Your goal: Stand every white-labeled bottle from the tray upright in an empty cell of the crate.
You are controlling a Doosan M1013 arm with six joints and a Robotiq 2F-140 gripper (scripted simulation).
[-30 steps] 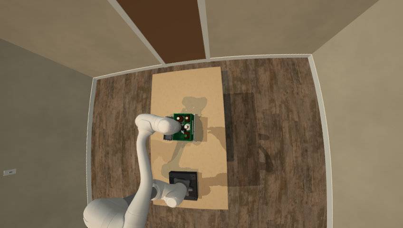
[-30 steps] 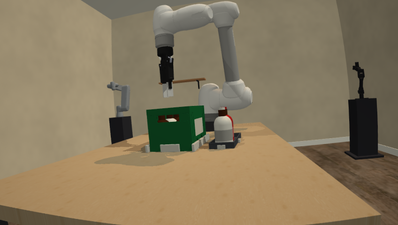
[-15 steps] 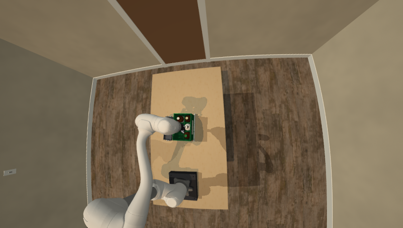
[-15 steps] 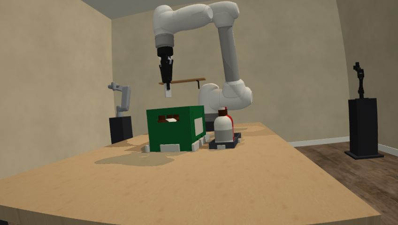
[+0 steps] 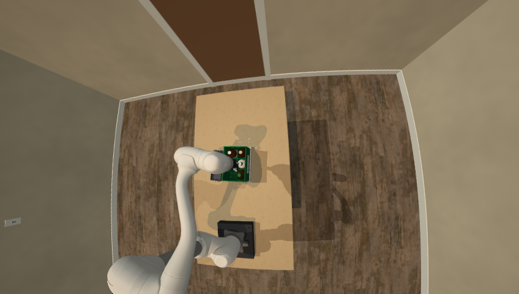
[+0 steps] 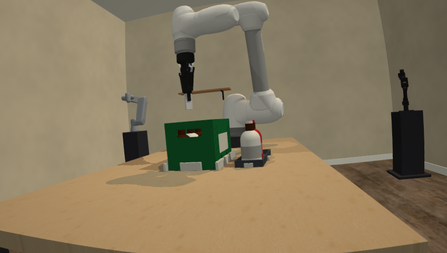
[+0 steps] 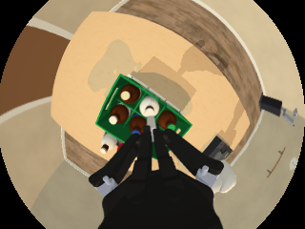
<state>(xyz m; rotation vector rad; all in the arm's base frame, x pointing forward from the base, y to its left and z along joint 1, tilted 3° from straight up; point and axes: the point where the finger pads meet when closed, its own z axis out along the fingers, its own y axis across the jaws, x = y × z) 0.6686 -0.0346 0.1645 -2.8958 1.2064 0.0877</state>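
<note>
The white-labeled bottle lies 25 cm to the left of my hand, 17 cm below it and 6 cm ahead of it. Round my hand: dark tray 25 cm to the left, 25 cm below, 3 cm behind; green crate 17 cm below, 4 cm to the left; red-labeled bottle 25 cm to the left, 17 cm below, 3 cm behind.
</note>
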